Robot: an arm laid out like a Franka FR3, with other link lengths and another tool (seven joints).
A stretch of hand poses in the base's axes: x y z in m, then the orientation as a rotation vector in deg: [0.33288, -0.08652, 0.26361, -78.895, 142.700, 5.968]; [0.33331, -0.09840, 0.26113, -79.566, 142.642, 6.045]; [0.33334, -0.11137, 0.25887, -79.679, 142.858, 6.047]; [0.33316, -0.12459, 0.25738, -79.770, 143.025, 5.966]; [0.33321, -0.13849, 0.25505, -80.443, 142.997, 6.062]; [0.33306, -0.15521, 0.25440, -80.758, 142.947, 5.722]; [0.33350, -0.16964, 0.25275, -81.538, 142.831, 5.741]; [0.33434, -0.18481, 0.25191, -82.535, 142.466, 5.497]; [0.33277, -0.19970, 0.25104, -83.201, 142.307, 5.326]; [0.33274, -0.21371, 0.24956, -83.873, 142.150, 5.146]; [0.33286, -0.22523, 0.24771, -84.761, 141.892, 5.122]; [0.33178, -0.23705, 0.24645, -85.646, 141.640, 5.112]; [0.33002, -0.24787, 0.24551, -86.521, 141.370, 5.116]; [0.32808, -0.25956, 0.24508, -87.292, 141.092, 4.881]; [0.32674, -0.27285, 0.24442, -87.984, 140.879, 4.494]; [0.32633, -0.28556, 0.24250, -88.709, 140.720, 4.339]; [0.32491, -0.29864, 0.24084, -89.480, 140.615, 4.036]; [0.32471, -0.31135, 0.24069, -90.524, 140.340, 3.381]
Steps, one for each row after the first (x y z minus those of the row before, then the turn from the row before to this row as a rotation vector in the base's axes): [0.00043, -0.01188, -0.00248, -0.141, 0.221, 0.439]; [0.00003, -0.01297, -0.00226, -0.122, 0.211, 0.004]; [-0.00018, -0.01322, -0.00149, -0.144, 0.134, -0.003]; [0.00005, -0.01390, -0.00233, -0.142, 0.255, 0.431]; [-0.00015, -0.01672, -0.00065, -0.275, -0.049, 0.176]; [0.00044, -0.01443, -0.00165, -0.186, 0.201, 0.514]; [0.00084, -0.01517, -0.00084, -0.306, -0.005, 0.698]; [-0.00157, -0.01489, -0.00087, -0.246, 0.063, 0.438]; [-0.00003, -0.01401, -0.00148, -0.255, 0.065, 0.439]; [0.00012, -0.01152, -0.00185, -0.194, 0.131, 0.615]; [-0.00108, -0.01182, -0.00126, -0.190, 0.143, 0.611]; [-0.00176, -0.01082, -0.00094, -0.173, 0.135, 0.611]; [-0.00194, -0.01169, -0.00043, -0.272, 0.002, 0.530]; [-0.00134, -0.01329, -0.00066, -0.361, -0.035, 0.448]; [-0.00041, -0.01271, -0.00192, -0.266, 0.110, 0.468]; [-0.00142, -0.01308, -0.00166, -0.389, 0.114, 0.463]; [-0.00020, -0.01271, -0.00015, -0.609, -0.031, 0.652]
